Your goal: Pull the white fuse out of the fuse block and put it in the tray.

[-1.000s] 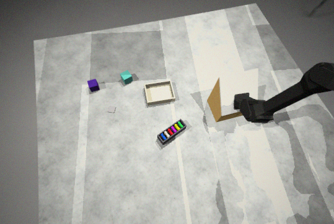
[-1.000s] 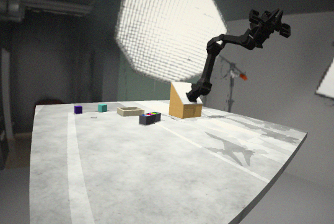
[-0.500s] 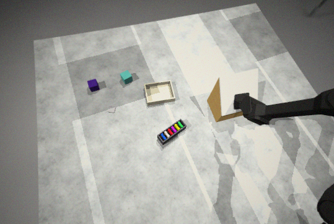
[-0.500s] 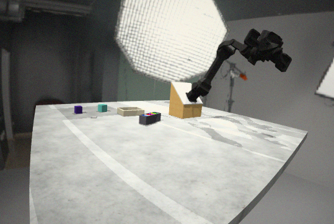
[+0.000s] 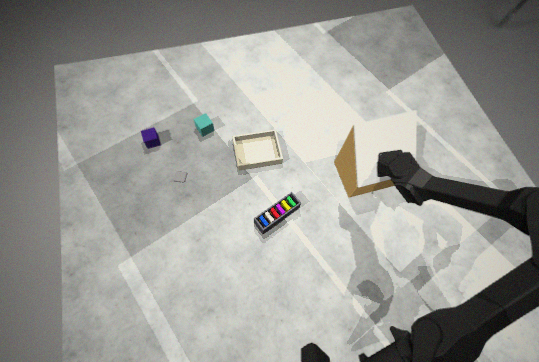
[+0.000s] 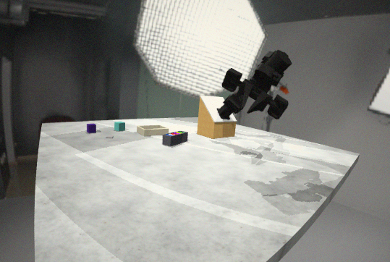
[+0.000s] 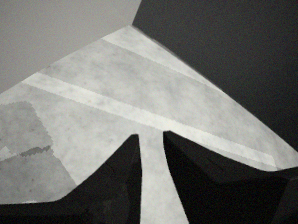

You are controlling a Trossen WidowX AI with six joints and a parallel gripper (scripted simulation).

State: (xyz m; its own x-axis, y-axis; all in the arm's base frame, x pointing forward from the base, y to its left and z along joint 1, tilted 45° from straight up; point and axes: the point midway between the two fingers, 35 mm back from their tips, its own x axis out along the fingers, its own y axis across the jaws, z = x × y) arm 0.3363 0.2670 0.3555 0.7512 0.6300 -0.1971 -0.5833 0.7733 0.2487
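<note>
My gripper tip is 30 mm past the white fuse, 390 mm to the left of it and 160 mm above it. Also, from my gripper tip: teal cube 100 mm ahead, 720 mm to the right, 160 mm below; then beige tray 50 mm behind, 610 mm to the right, 180 mm below; then purple cube 250 mm ahead, 700 mm to the right, 160 mm below.
</note>
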